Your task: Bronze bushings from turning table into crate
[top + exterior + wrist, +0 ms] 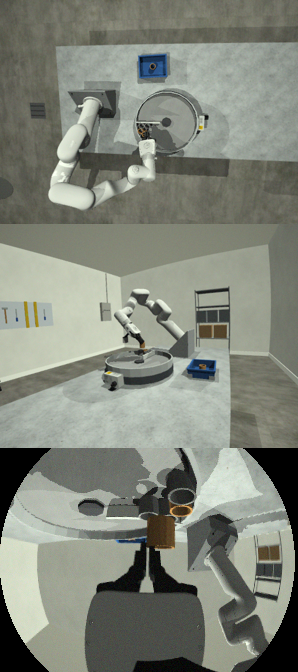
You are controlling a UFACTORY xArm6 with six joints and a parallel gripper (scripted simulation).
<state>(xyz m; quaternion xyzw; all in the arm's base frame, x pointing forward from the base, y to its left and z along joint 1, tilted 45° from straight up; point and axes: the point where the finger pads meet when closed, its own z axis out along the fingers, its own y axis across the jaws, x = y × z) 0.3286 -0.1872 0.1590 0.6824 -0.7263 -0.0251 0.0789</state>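
Now: the blue crate 80 mm ahead of my hand, 430 mm to the left of it and 150 mm below it. Round my hand: round turning table 130 mm ahead, 40 mm to the left, 120 mm below.
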